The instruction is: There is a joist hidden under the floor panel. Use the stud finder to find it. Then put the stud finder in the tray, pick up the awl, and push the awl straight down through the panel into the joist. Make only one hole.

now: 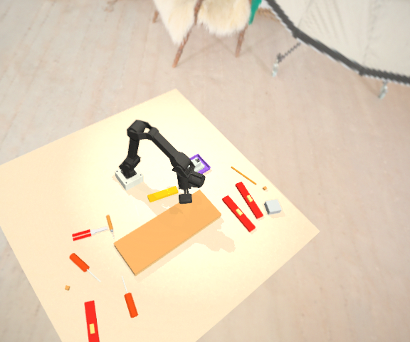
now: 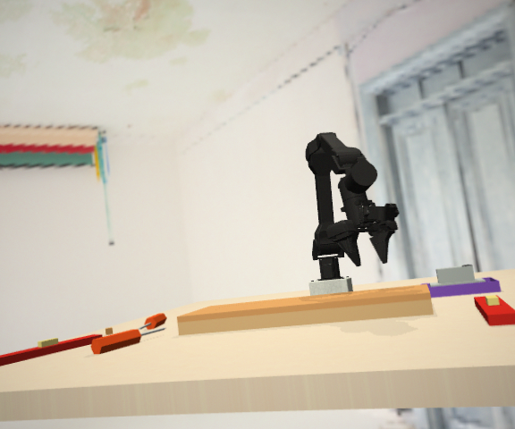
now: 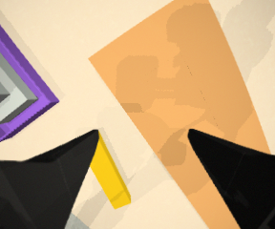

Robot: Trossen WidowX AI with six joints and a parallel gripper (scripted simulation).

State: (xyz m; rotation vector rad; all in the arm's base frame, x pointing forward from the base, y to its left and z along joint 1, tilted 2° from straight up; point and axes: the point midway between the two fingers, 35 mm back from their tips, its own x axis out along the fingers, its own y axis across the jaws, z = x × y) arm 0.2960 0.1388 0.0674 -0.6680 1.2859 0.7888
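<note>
The awl is 10 cm behind my gripper tip, 38 cm to the right of it and 9 cm below it. The rest, counted from my gripper tip: yellow block (11 cm behind, 6 cm to the right, 9 cm below); purple tray (15 cm behind, 18 cm to the left, 8 cm below); stud finder (15 cm behind, 19 cm to the left, 5 cm below).
</note>
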